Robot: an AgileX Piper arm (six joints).
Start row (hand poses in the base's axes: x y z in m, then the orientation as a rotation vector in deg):
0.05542, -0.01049, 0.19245, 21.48, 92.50, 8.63
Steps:
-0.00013, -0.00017, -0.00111, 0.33, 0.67, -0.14
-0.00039, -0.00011, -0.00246, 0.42, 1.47, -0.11
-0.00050, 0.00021, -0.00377, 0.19, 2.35, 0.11
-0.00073, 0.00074, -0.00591, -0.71, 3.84, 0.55
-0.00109, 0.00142, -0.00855, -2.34, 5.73, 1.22
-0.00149, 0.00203, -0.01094, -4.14, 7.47, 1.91
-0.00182, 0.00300, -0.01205, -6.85, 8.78, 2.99
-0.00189, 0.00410, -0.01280, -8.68, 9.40, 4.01
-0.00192, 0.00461, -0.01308, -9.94, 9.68, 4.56
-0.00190, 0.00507, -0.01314, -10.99, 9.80, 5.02
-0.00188, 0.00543, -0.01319, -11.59, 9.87, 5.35
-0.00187, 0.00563, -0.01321, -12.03, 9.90, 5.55
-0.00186, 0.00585, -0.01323, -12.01, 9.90, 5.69
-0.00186, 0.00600, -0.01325, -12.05, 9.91, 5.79
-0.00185, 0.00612, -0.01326, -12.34, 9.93, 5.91
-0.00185, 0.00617, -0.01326, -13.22, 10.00, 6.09
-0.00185, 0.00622, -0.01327, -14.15, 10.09, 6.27
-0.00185, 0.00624, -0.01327, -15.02, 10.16, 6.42
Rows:
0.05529, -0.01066, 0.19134, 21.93, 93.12, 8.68
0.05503, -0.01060, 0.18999, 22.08, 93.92, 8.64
0.05492, -0.01028, 0.18868, 21.84, 94.84, 8.48
0.05469, -0.00975, 0.18654, 20.97, 96.41, 7.82
0.05433, -0.00907, 0.18390, 19.38, 98.43, 6.67
0.05393, -0.00846, 0.18151, 17.61, 100.29, 5.41
0.05360, -0.00749, 0.18040, 14.73, 101.76, 3.76
0.05353, -0.00639, 0.17965, 12.51, 102.53, 2.92
0.05350, -0.00588, 0.17937, 11.09, 102.87, 2.24
0.05352, -0.00542, 0.17931, 9.89, 103.03, 1.70
0.05354, -0.00506, 0.17926, 9.15, 103.13, 1.45
0.05355, -0.00486, 0.17924, 8.64, 103.18, 1.23
0.05356, -0.00464, 0.17922, 8.54, 103.21, 1.36
0.05356, -0.00449, 0.17920, 8.42, 103.23, 1.40
0.05357, -0.00437, 0.17919, 8.10, 103.26, 1.25
0.05357, -0.00432, 0.17919, 7.26, 103.32, 0.64
0.05357, -0.00427, 0.17918, 6.38, 103.38, -0.01
0.05357, -0.00425, 0.17918, 5.57, 103.43, -0.63

